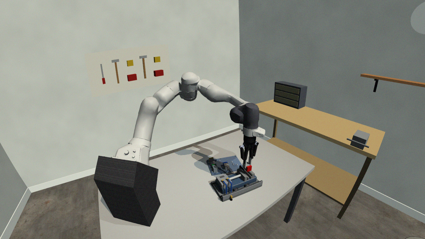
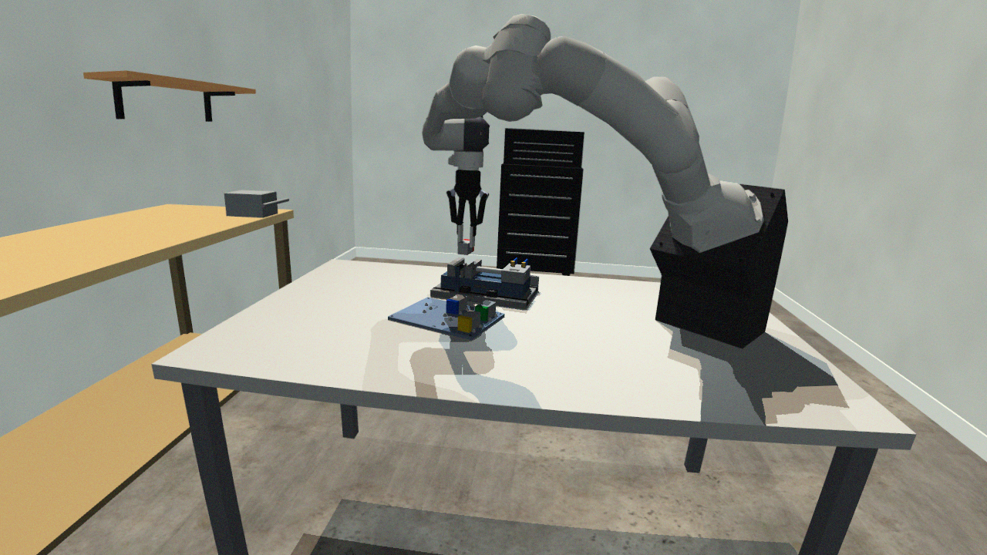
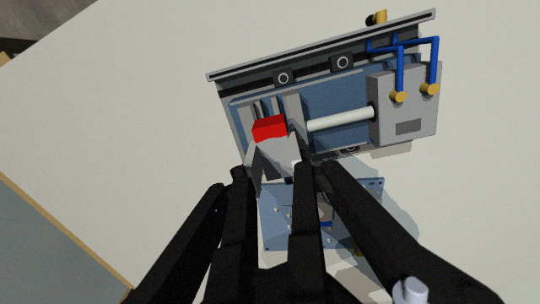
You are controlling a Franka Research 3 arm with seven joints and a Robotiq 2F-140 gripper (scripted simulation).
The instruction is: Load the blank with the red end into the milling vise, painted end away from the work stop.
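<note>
My hand is 100 mm above the moving jaw and 30 mm past it. From my hand the other things lie so: vise 140 mm below, 70 mm behind; white rod 100 mm below, 90 mm behind, 10 mm to the right; fixed jaw 100 mm below, 30 mm ahead, 10 mm to the left.
</note>
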